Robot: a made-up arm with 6 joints.
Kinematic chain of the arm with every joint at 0, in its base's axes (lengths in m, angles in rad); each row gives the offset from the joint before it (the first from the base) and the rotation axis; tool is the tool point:
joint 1: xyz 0 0 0.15 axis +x
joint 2: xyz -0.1 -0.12 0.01 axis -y
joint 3: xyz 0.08 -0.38 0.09 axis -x
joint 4: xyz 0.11 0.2 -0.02 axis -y
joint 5: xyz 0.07 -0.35 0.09 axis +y
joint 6: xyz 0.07 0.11 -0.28 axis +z
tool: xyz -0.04 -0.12 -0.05
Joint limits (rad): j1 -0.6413..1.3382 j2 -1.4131..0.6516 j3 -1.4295..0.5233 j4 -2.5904..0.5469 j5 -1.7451..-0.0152 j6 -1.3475..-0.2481
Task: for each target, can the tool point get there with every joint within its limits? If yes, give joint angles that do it. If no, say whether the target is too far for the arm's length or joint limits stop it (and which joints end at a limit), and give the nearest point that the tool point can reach.
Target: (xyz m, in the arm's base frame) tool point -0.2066 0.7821 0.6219
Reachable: no: joint limits stop it (at a limit: joint 1, joint 3, joint 5, joint 6) | nearest point -0.1574 0.3114 -0.0384 | short by 0.812 m
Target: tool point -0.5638 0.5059 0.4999
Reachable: no: joint limits stop it (at a limit: joint 1, joint 2, joint 5, joint 6) | nearest point -0.2179 0.2296 -0.0192 | short by 0.682 m
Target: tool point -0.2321 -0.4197 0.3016
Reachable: yes | joints -0.2304 -1.0638 -0.8767 -2.1255 -0.7751 -0.6995
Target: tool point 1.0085 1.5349 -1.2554
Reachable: no: too far | nearest point 0.2312 0.3813 -0.5656 | short by 1.553 m
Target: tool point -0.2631 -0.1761 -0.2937
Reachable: yes | joints 0.4900 -1.1474 -0.6237 -1.2278 -1.1155 -0.7032
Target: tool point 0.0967 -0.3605 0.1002
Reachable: yes | joints -0.2763 0.2755 -0.7365 -1.0375 -0.7063 -0.9778
